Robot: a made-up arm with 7 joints.
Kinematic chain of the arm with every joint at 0, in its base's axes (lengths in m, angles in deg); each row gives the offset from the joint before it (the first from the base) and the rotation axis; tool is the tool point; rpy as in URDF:
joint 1: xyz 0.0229 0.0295 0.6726 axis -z
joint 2: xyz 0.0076 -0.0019 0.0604 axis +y
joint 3: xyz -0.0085 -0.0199 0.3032 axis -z
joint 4: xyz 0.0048 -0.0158 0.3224 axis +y
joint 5: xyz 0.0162 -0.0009 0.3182 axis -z
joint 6: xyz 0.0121 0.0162 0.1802 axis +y
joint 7: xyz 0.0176 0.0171 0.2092 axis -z
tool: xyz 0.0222 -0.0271 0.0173 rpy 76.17 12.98 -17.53
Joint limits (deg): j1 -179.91..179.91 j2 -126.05..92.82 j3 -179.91..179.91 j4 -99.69..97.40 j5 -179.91..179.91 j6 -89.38..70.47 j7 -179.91..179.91
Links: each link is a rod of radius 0.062 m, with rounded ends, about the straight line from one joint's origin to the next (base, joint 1, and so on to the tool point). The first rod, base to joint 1, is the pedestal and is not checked.
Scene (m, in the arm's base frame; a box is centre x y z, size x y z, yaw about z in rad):
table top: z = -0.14
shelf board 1: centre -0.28 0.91 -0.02 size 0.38 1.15 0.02 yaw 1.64
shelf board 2: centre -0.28 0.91 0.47 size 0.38 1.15 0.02 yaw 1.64
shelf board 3: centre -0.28 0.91 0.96 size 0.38 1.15 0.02 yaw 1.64
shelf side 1: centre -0.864 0.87 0.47 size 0.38 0.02 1 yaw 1.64
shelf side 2: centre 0.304 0.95 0.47 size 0.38 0.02 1 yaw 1.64
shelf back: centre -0.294 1.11 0.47 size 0.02 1.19 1 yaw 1.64
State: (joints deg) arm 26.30 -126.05 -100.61 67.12 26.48 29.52 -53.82
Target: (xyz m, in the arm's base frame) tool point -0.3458 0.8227 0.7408
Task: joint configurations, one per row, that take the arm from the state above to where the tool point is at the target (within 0.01 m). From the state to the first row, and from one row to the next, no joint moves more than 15 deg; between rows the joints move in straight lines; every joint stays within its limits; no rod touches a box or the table.
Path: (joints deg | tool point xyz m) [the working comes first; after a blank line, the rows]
Joints at the target: 18.60 -108.09 -79.60 77.36 30.97 36.06 -53.10
Straight joint move there: touches shelf board 2.

1: 15.08 -123.20 -112.06 77.64 21.86 38.10 -54.46 | -0.1464 0.7257 0.2493
2: 3.86 -120.36 -123.52 88.15 17.24 46.67 -55.10 | -0.1317 0.5676 0.2494
3: 2.37 -118.97 -109.18 91.23 19.75 51.22 -54.71 | -0.2020 0.6022 0.4192
4: 0.89 -117.58 -94.84 94.32 22.25 55.77 -54.32 | -0.2695 0.5835 0.5875
5: -0.60 -116.20 -80.49 97.40 24.76 60.32 -53.93 | -0.3246 0.5165 0.7408
6: 9.00 -112.14 -80.05 87.38 27.86 48.19 -53.52 | -0.3415 0.6728 0.7420
7: 18.60 -108.09 -79.60 77.36 30.97 36.06 -53.10 | -0.3458 0.8227 0.7409

